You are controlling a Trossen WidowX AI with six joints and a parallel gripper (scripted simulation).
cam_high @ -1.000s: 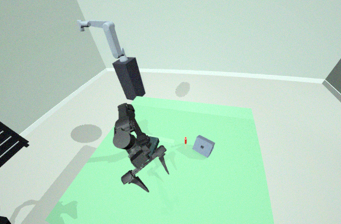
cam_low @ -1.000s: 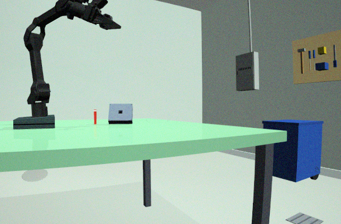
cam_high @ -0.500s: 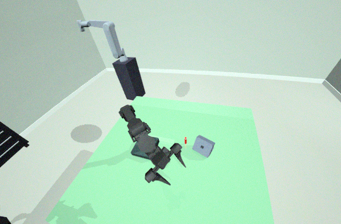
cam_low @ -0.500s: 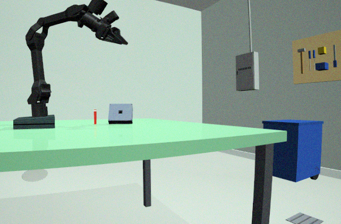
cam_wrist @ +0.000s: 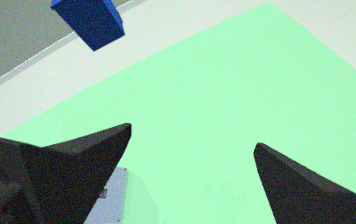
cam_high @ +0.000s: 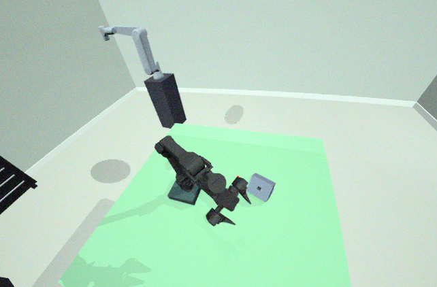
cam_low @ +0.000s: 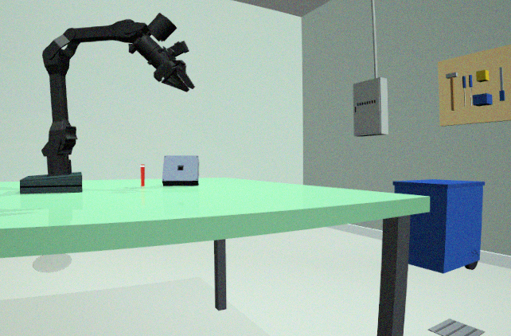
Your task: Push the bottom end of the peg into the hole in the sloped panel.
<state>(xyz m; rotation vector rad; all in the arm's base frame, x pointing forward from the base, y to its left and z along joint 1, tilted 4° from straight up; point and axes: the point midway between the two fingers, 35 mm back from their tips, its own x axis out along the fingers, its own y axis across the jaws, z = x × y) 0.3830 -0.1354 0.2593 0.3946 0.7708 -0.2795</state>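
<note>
Now: the red square peg 120 mm behind my gripper tip, 290 mm to the left of it and 250 mm below it. Also, from my gripper tip: panel 20 mm ahead, 290 mm to the left, 250 mm below.
</note>
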